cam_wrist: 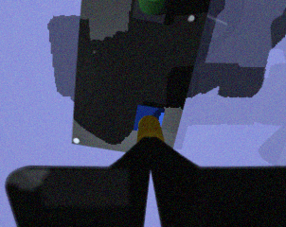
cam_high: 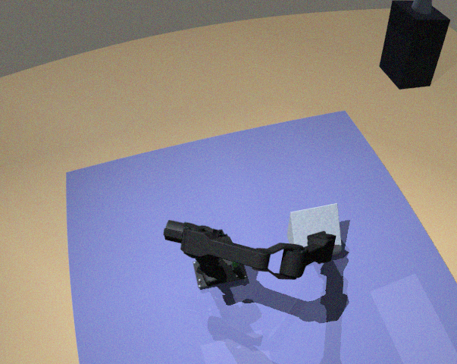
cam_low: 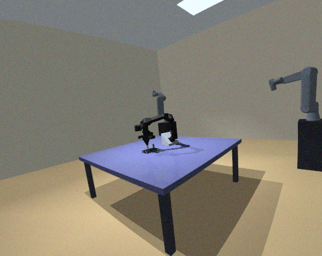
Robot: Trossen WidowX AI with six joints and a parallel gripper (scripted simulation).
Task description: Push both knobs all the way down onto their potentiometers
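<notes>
The orange knob lies 10 mm below my gripper tip. Round my gripper tip: green knob: 90 mm behind, 10 mm to the right, 20 mm below.
</notes>
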